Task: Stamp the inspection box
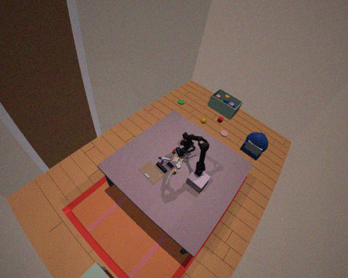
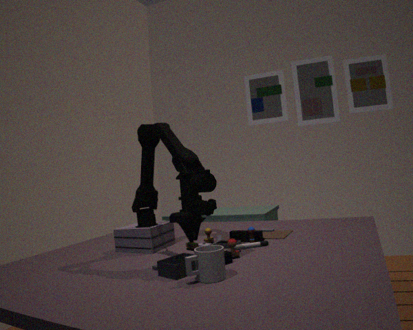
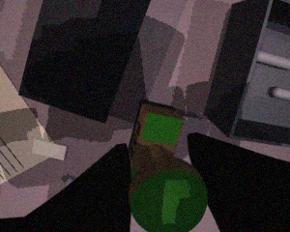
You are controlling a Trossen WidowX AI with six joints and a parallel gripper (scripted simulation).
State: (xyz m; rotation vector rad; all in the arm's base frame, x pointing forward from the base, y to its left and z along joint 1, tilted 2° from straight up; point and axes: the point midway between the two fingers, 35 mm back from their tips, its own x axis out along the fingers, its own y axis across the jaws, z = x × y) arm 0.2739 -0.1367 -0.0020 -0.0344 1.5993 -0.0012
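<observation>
The dark ink pad lies 230 mm to the left of my gripper tip, 70 mm below it and 20 mm ahead of it. Round my gripper tip: red-knobbed stamp 110 mm ahead, 70 mm to the left, 50 mm below; green-knobbed PASS stamp 10 mm below, 10 mm behind; card 120 mm to the left, 80 mm below, 10 mm ahead.
</observation>
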